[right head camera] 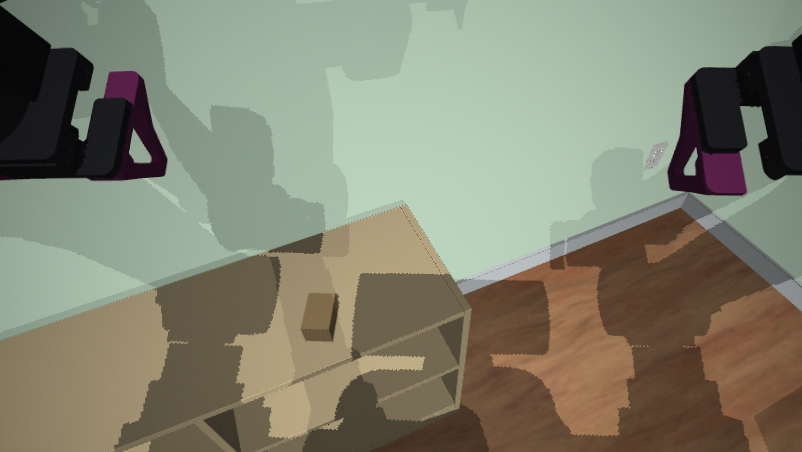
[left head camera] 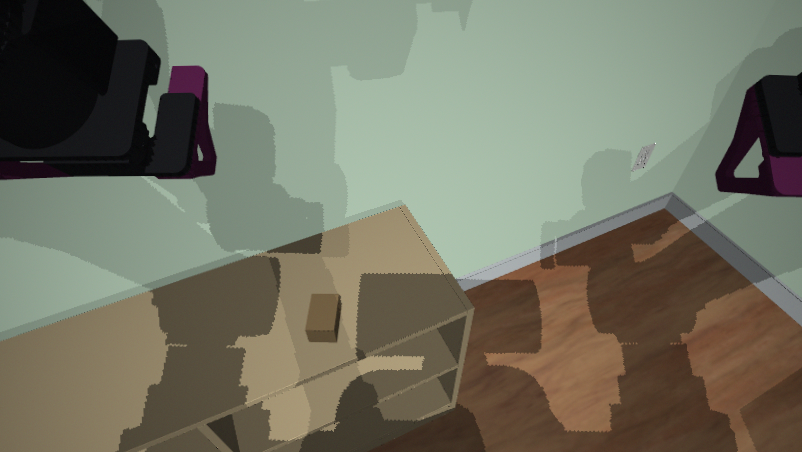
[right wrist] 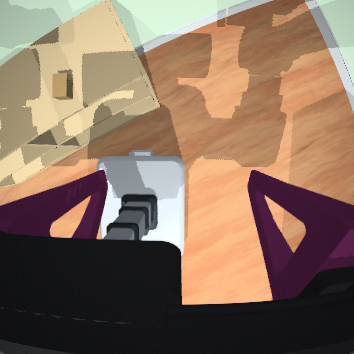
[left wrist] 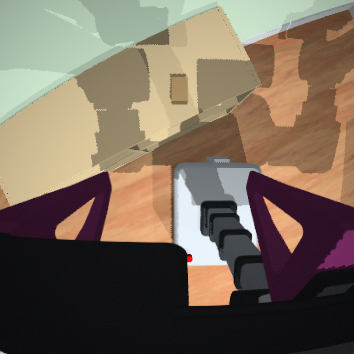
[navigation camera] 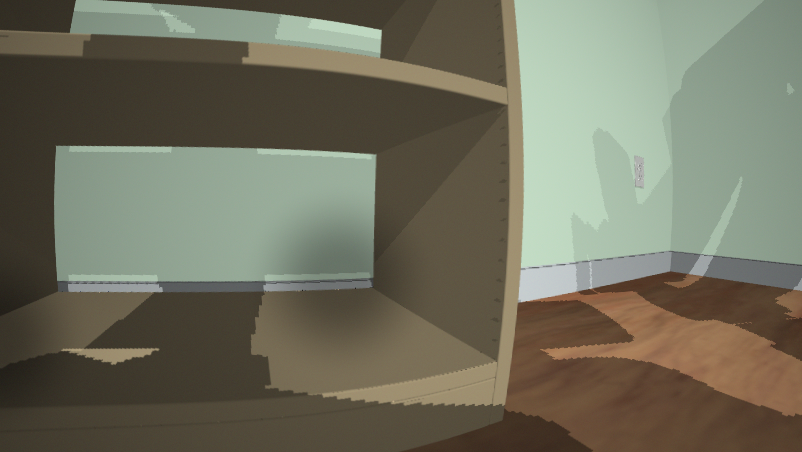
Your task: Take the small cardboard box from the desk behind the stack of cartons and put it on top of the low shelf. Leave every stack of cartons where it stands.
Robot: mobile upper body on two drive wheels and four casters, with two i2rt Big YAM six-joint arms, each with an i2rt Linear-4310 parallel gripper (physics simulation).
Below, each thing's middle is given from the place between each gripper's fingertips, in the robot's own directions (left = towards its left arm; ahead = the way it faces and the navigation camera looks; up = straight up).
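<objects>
I can see my left gripper, and I can see the small cardboard box (right head camera: pixel 320 315) too; that gripper is a long way short of the box and well above it.
My right hand, for its part, is far to the right of the small cardboard box, far short of it, and a long way above it.
</objects>
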